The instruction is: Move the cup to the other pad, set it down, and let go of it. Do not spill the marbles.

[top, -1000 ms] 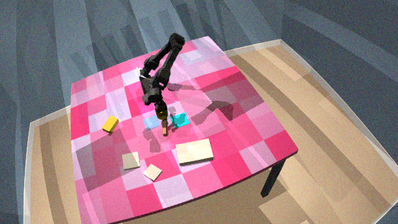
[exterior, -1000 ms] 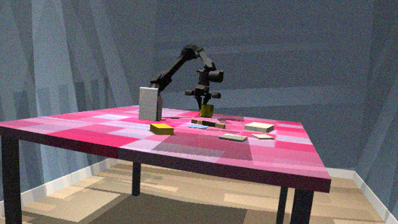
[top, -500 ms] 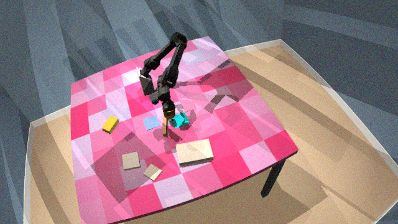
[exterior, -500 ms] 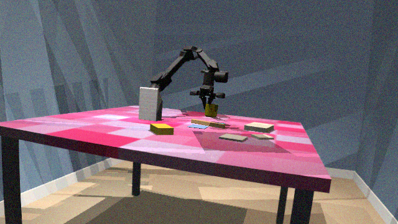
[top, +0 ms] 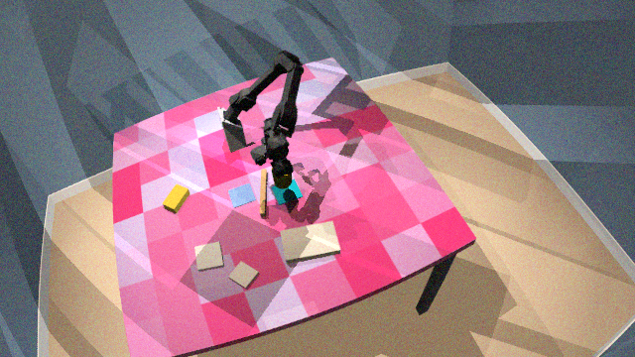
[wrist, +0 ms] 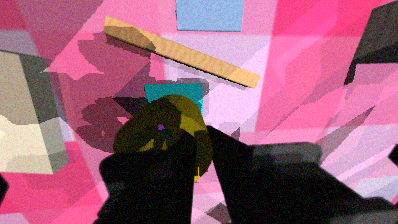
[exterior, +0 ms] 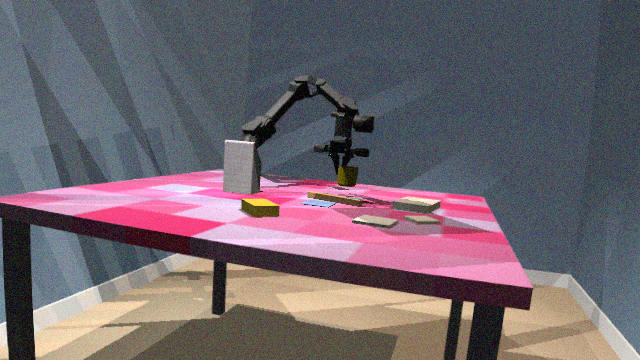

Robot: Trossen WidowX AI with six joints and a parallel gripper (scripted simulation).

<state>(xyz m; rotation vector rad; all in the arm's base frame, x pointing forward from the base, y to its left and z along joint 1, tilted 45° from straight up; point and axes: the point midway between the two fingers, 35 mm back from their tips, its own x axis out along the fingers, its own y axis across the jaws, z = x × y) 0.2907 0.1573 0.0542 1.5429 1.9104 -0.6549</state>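
Now: the teal pad 3 cm ahead of my gripper tip, 1 cm to the left of it and 9 cm below it. Round my gripper tip: wooden bar: 2 cm ahead, 7 cm to the right, 8 cm below; then light blue pad: 16 cm to the right, 9 cm below; then dark yellow cup: 2 cm ahead.
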